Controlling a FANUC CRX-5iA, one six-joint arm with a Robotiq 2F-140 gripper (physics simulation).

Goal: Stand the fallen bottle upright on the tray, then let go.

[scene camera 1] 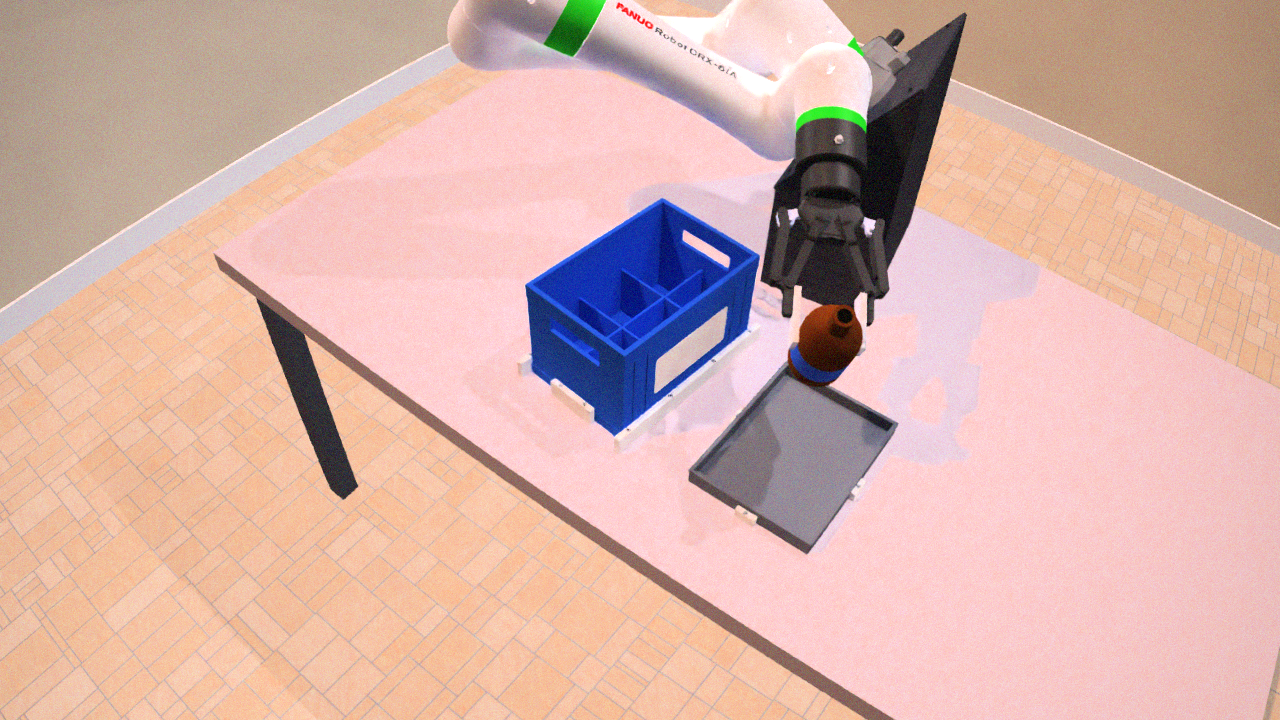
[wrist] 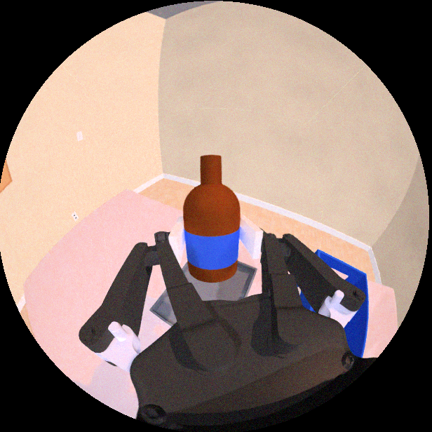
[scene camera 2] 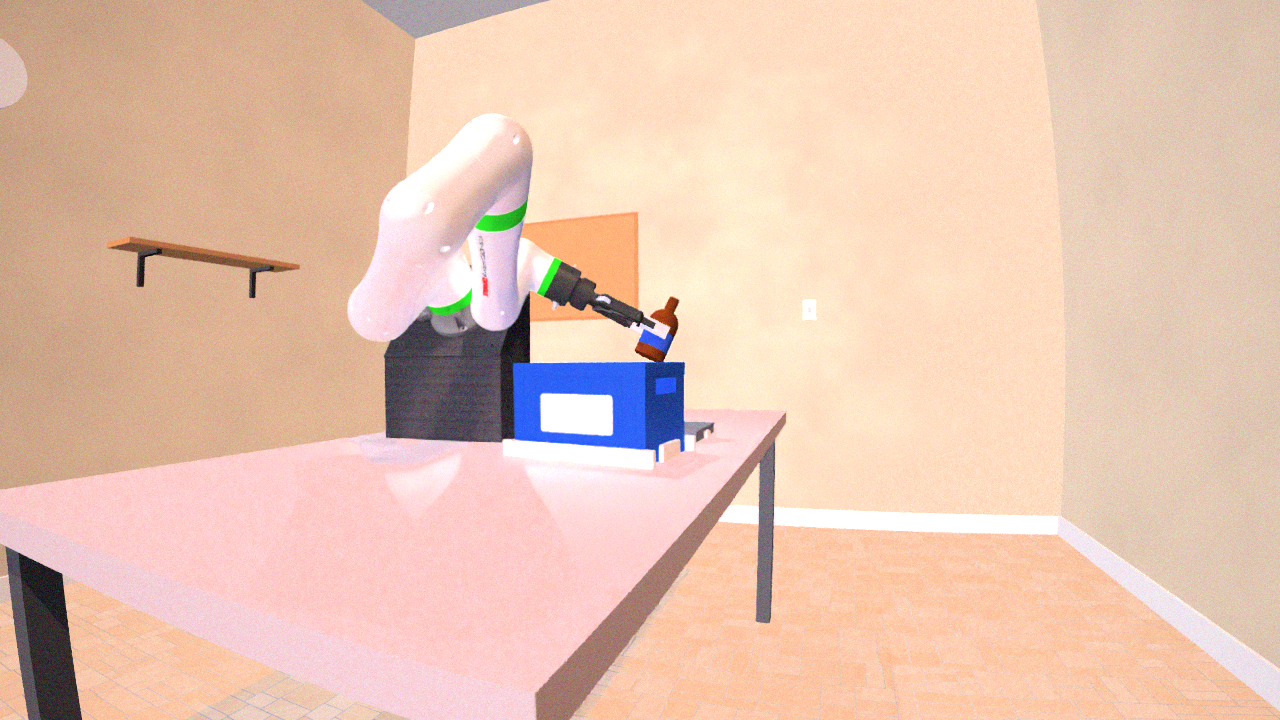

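Where they show: gripper, fingertip midpoint: [scene camera 1: 826, 349] [scene camera 2: 662, 334]; arm's base at its link origin: [scene camera 2: 461, 312].
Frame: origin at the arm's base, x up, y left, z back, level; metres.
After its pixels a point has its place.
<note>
A brown bottle [scene camera 1: 827, 338] @[x -0.007, y 0.218, z -0.458 m] [scene camera 2: 657, 329] [wrist: 211, 215] with a blue label is in the air. It leans, neck up, tilted about a quarter of the way from upright in the scene camera 2 view. My gripper [scene camera 1: 827, 333] @[x -0.054, y 0.209, z -0.429 m] [scene camera 2: 651, 330] @[x -0.054, y 0.209, z -0.429 m] [wrist: 211, 225] is shut on the bottle around its label, one white fingertip pad on each side. The grey tray [scene camera 1: 787, 483] @[x -0.288, y 0.217, z -0.459 m] [scene camera 2: 698, 428] @[x -0.285, y 0.292, z -0.494 m] [wrist: 245, 285] lies on the table, below the bottle. In the scene camera 1 view the bottle's base shows over the tray's far corner. The blue crate hides part of the tray in the scene camera 2 view.
A blue crate [scene camera 1: 577, 394] @[x -0.266, y -0.088, z -0.543 m] [scene camera 2: 581, 376] @[x -0.143, y -0.178, z -0.414 m] [wrist: 359, 305] with dividers stands beside the tray, with white strips along its base. A dark robot stand [scene camera 1: 904, 152] @[x 0.031, y 0.128, z -0.109 m] [scene camera 2: 443, 394] @[x -0.189, y -0.074, z -0.007 m] is behind the gripper on the pink table [scene camera 1: 1029, 555] @[x -0.294, y 0.544, z -0.339 m] [scene camera 2: 358, 555] @[x -0.294, y -0.712, z -0.457 m] [wrist: 65, 280].
</note>
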